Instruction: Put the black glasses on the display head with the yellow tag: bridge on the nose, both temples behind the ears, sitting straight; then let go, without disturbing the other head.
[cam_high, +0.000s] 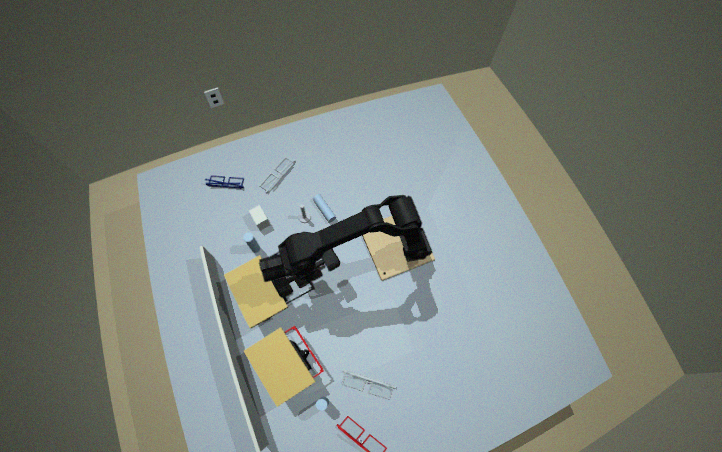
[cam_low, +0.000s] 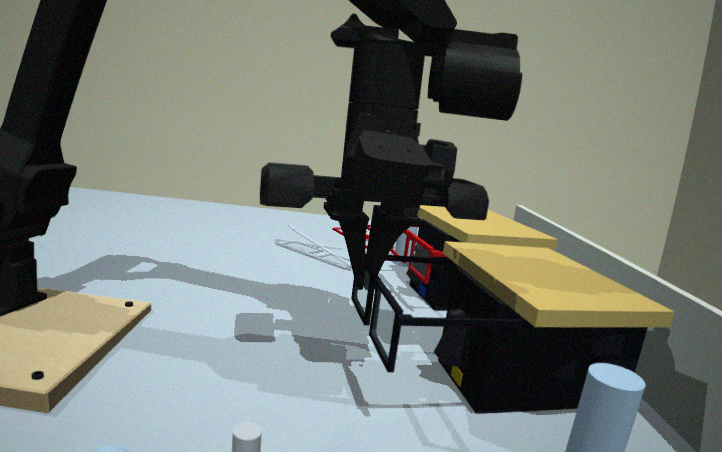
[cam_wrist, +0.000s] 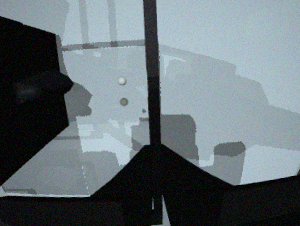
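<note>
My gripper tip is now 13 cm short of the display head, 1 cm to the right of it and 2 cm above it. From my gripper tip the other things lie so: clear glasses (7 cm ahead, 42 cm to the right, 5 cm below); then white block (14 cm ahead, 25 cm to the right, 5 cm below); then white board (25 cm ahead, 15 cm to the left, 2 cm below).
</note>
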